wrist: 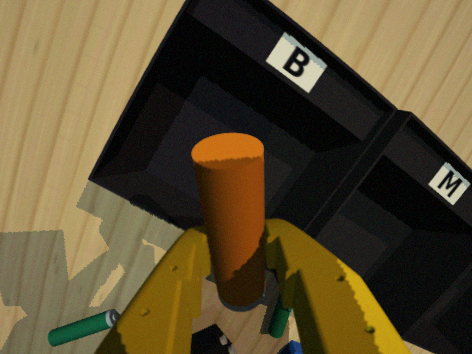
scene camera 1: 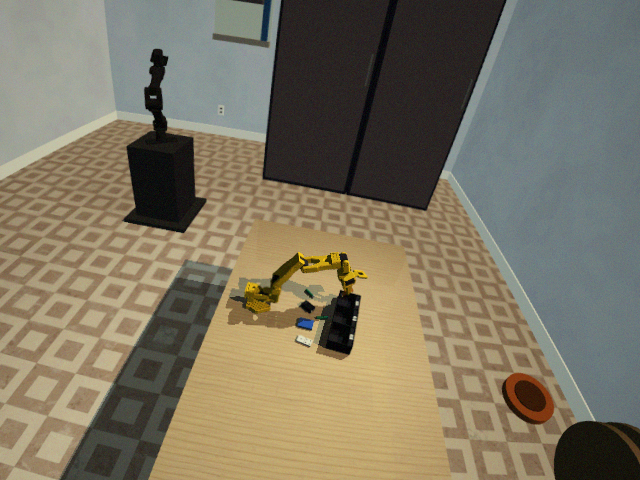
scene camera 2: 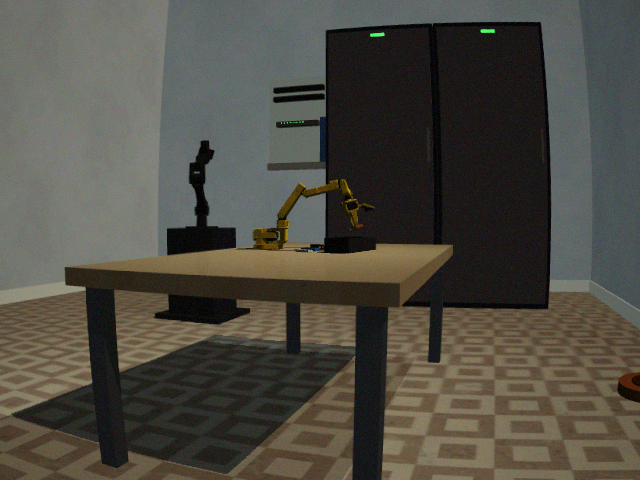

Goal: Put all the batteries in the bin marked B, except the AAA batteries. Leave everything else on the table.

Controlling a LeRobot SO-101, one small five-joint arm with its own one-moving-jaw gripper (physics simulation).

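My gripper is shut on a thick orange battery, jaws pressing on both its sides. The battery is held above the black bin tray. In the wrist view it is drawn over the compartment marked B; its height above the floor of that compartment is hard to tell. A slim green battery lies on the table. Another slim green battery lies beside the tray, partly hidden by a jaw in the wrist view.
A black object, a blue block and a white domino lie on the table between the arm's base and the tray. The compartment marked M adjoins B.
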